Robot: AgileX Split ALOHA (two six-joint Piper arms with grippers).
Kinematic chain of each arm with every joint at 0, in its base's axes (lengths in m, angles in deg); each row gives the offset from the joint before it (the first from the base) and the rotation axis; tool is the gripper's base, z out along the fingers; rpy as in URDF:
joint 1: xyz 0 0 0.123 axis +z
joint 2: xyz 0 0 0 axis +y
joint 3: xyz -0.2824 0 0.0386 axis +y
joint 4: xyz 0.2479 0 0.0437 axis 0.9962 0 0.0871
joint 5: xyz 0 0 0 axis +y
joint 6: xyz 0.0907 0 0.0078 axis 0.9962 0 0.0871
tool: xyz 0 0 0 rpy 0 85 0
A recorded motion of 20 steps. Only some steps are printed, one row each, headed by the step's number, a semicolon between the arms.
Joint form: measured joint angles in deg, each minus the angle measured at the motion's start. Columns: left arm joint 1, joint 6, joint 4, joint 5, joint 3, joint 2; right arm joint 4, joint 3, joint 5, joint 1, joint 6, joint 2.
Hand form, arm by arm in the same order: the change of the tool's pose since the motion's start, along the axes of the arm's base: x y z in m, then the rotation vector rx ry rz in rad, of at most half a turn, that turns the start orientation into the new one. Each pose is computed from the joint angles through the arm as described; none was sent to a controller.
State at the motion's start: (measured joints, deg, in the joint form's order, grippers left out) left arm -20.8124 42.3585 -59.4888 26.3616 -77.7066 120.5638; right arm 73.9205 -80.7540 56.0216 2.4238 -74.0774 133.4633
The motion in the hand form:
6: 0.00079 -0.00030 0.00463 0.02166 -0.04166 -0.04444; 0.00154 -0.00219 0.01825 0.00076 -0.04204 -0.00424
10: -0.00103 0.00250 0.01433 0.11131 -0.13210 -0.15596; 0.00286 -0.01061 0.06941 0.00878 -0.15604 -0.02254
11: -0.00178 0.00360 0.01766 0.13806 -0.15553 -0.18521; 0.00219 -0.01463 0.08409 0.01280 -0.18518 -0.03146
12: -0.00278 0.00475 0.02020 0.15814 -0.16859 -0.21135; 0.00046 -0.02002 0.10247 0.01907 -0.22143 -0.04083
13: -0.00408 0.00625 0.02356 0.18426 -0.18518 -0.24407; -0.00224 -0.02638 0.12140 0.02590 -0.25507 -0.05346
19: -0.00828 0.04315 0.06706 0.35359 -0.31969 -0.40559; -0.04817 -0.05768 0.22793 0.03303 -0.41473 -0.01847
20: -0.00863 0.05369 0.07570 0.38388 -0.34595 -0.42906; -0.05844 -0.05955 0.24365 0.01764 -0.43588 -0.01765
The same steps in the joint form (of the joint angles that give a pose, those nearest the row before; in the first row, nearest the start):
6: 0.00 2.82 0.62 0.18 -0.40 -0.40; -0.08 0.10 0.00 -0.30 0.00 -2.51
10: 0.00 6.90 6.10 0.36 -0.47 -1.97; -0.08 0.10 0.36 -1.47 0.23 -9.34
11: 0.00 7.54 8.05 0.44 -0.47 -2.53; -0.08 0.10 0.63 -2.04 0.49 -11.29
12: 0.06 7.90 9.74 0.91 -0.47 -2.99; -0.08 0.10 1.15 -2.83 0.76 -13.73
13: 0.12 8.29 11.93 1.49 -0.47 -3.59; -0.12 0.10 1.76 -3.77 1.32 -16.27
19: 4.31 13.46 24.24 6.92 -0.47 -10.56; -4.72 0.10 10.61 -9.41 5.84 -32.07
20: 5.69 15.51 25.55 8.03 -0.47 -11.93; -6.04 0.10 11.23 -9.85 7.27 -34.82

